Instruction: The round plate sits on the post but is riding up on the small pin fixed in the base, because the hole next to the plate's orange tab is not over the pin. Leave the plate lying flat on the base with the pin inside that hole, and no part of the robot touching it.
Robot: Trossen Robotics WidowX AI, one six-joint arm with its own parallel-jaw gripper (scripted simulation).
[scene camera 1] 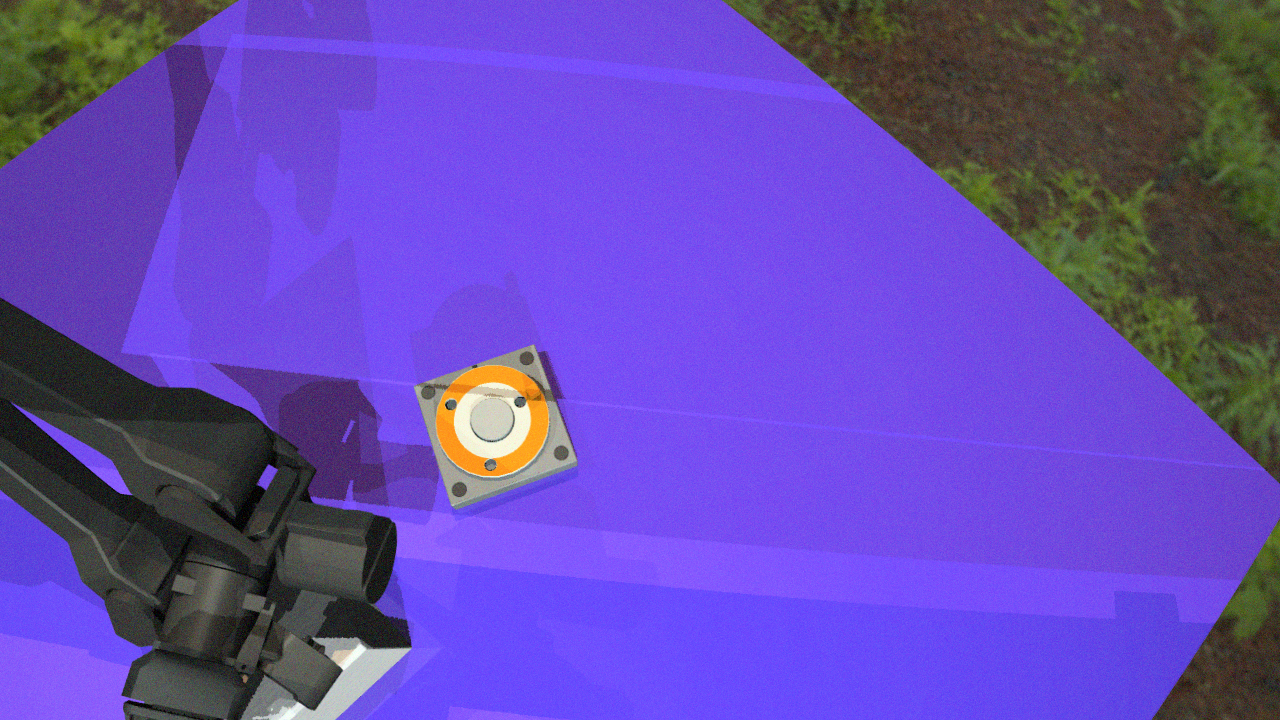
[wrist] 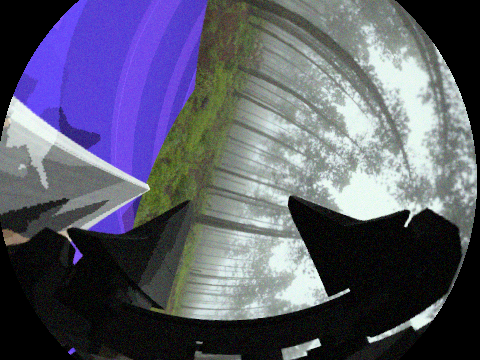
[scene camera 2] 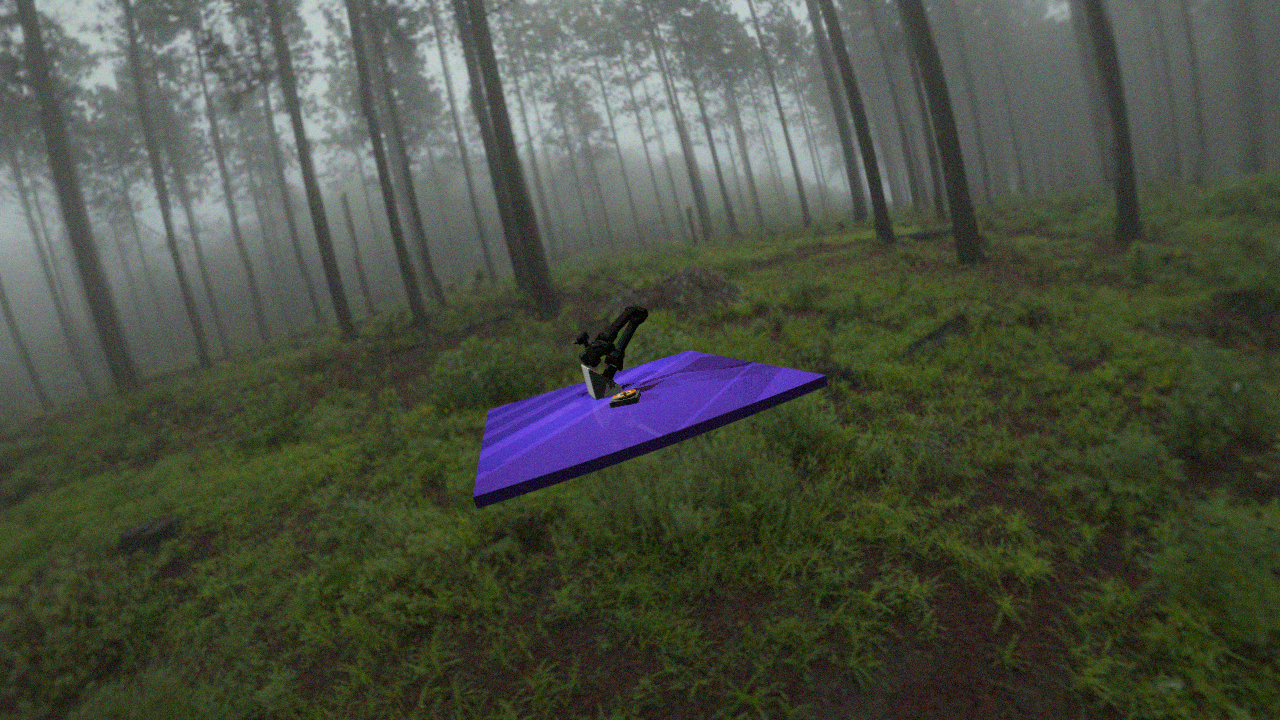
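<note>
Open and holding nothing, the gripper (wrist: 241,203) shares the scene with a grey square base (scene camera 1: 463,489).
</note>
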